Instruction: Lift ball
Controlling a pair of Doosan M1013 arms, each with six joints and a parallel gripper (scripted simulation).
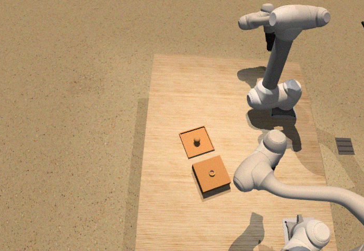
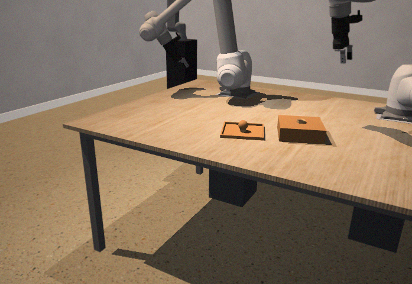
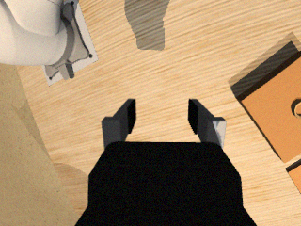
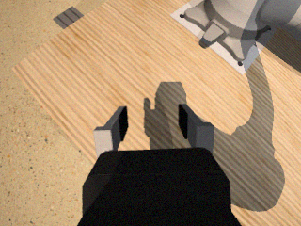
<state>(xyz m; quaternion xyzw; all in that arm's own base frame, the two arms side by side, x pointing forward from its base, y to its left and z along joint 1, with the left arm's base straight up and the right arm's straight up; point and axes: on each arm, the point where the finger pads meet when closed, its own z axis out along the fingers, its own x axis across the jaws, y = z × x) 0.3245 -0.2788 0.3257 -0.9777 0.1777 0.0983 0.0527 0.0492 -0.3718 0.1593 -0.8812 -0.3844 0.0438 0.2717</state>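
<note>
My left hand is 330 mm short of the orange ball, 350 mm to the left of it and 290 mm above it. The rest, counted from my left hand: shallow orange tray 330 mm ahead, 350 mm to the right, 320 mm below; orange box 240 mm ahead, 120 mm to the right, 280 mm below.
</note>
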